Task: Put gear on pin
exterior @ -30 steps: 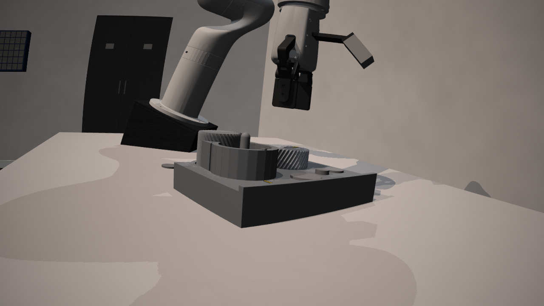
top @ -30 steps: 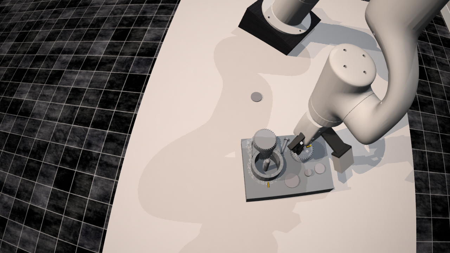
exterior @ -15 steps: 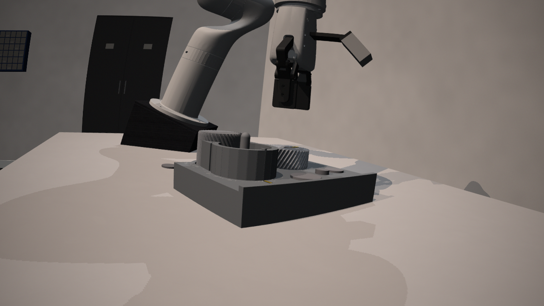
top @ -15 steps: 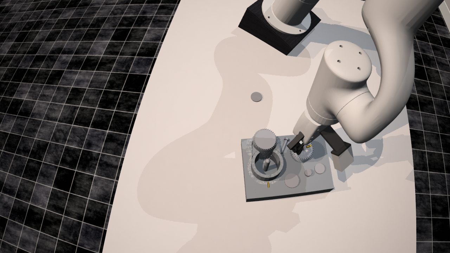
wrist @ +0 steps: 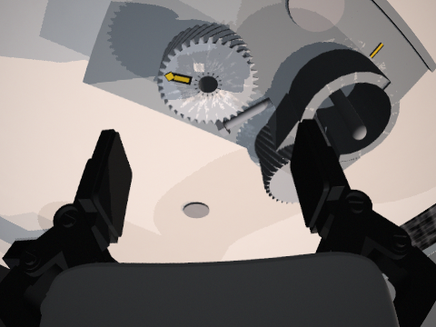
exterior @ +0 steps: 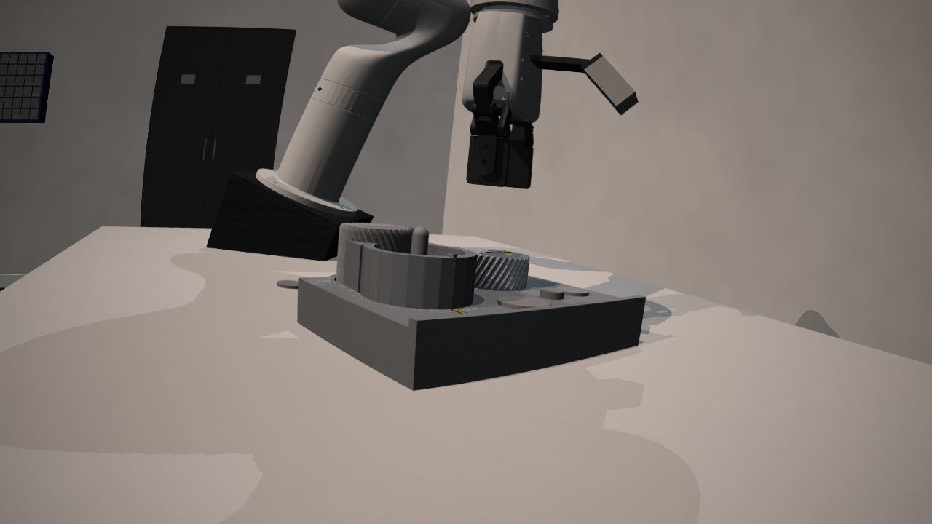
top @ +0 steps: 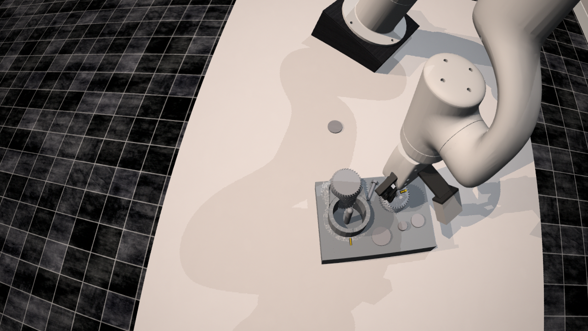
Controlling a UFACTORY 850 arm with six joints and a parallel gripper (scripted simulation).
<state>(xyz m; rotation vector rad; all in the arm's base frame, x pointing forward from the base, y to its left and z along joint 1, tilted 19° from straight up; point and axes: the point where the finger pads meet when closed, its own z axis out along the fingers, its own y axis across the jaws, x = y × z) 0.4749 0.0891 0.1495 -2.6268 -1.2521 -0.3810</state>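
The gear is 80 mm below my hand. The rest, counted from my hand: small bolt 90 mm below, 50 mm to the right, 10 mm behind; then small disc 160 mm to the right, 160 mm behind, 130 mm below.
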